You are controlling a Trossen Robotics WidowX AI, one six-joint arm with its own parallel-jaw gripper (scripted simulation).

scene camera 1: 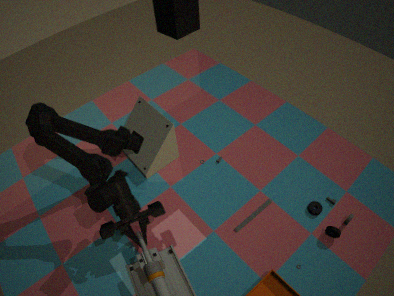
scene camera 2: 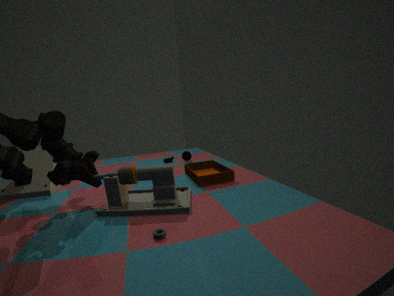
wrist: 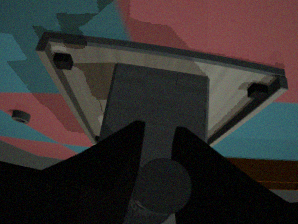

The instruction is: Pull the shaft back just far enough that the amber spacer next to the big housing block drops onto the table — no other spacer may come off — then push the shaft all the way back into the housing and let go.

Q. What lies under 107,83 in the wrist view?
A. A housing block.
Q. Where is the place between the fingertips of my gripper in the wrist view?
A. At 158,134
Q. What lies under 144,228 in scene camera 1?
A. My gripper.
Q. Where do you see a housing block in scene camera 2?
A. At 164,198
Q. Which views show my gripper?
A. Scene camera 1, scene camera 2 and the wrist view: all of them.
